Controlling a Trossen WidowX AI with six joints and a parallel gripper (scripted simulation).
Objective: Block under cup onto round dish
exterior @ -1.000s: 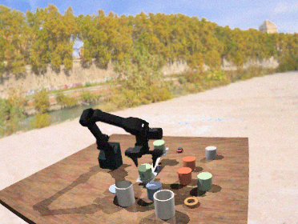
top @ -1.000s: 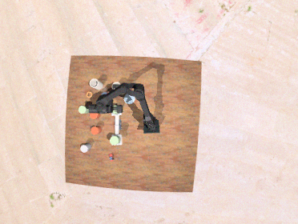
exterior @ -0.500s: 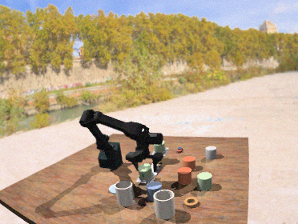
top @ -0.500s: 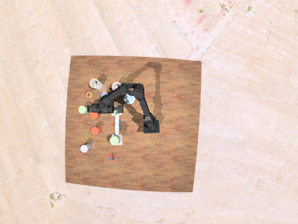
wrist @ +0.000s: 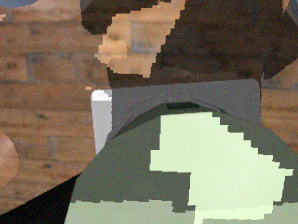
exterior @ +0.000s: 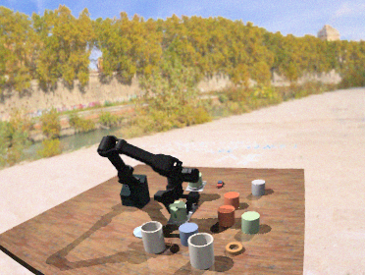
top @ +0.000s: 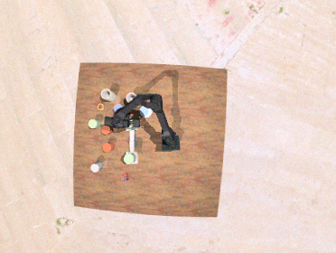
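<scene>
My gripper tip is 120 mm to the left of the round white dish, 100 mm past it and 40 mm above it. The rest, counted from my gripper tip: grey-green block: 10 mm below; blue cylinder: 100 mm to the right, 90 mm ahead, 10 mm below; balance: 130 mm to the left, 30 mm behind, 10 mm below.
</scene>
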